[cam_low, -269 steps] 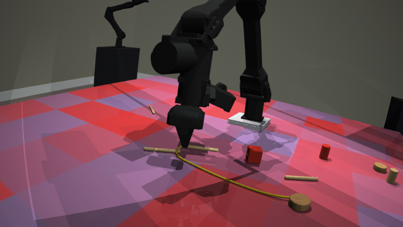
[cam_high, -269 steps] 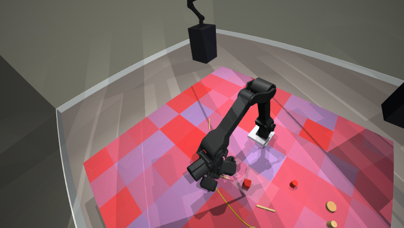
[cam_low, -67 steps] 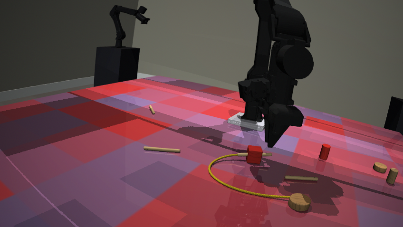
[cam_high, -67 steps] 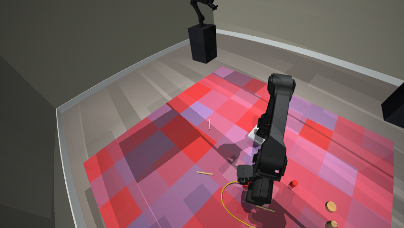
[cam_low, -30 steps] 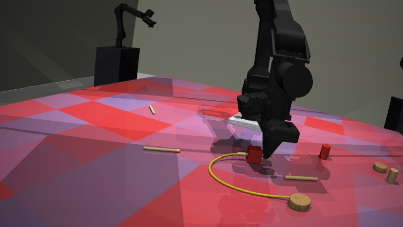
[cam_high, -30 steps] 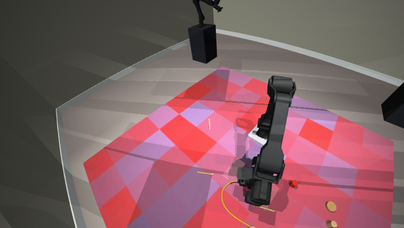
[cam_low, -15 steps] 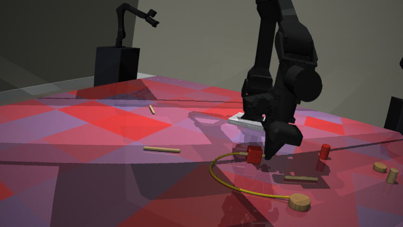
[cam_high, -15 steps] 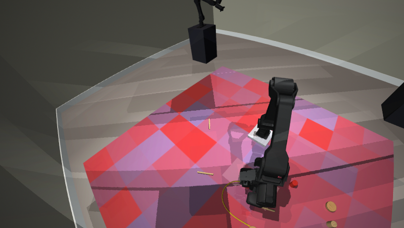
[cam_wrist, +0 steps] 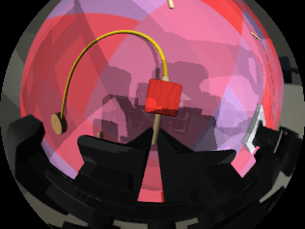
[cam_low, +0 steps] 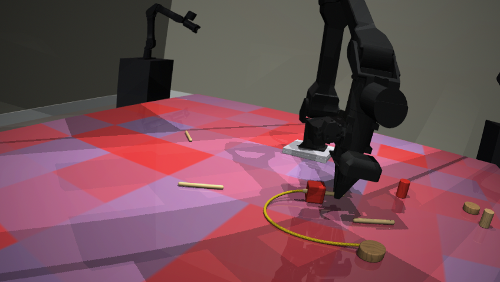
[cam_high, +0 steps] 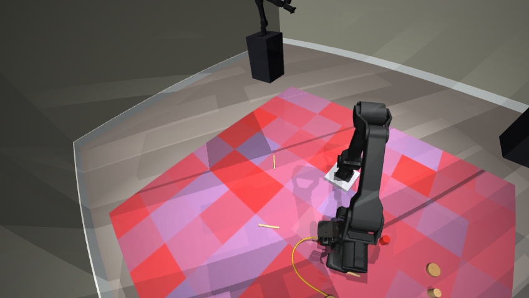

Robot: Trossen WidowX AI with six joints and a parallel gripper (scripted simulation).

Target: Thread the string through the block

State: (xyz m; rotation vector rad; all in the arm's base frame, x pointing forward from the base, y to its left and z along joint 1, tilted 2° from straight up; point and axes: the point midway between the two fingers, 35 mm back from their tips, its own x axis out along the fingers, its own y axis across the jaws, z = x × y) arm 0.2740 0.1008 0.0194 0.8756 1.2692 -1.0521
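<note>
My gripper tip is 4 cm to the left of the red block, 1 cm below it and 1 cm short of it. From my gripper tip the other things lie so: red cylinder: 13 cm to the left, 10 cm behind, 1 cm above; then thin wooden stick: 4 cm to the right, 1 cm ahead, 1 cm above; then round wooden button: 16 cm ahead, 8 cm to the left.
</note>
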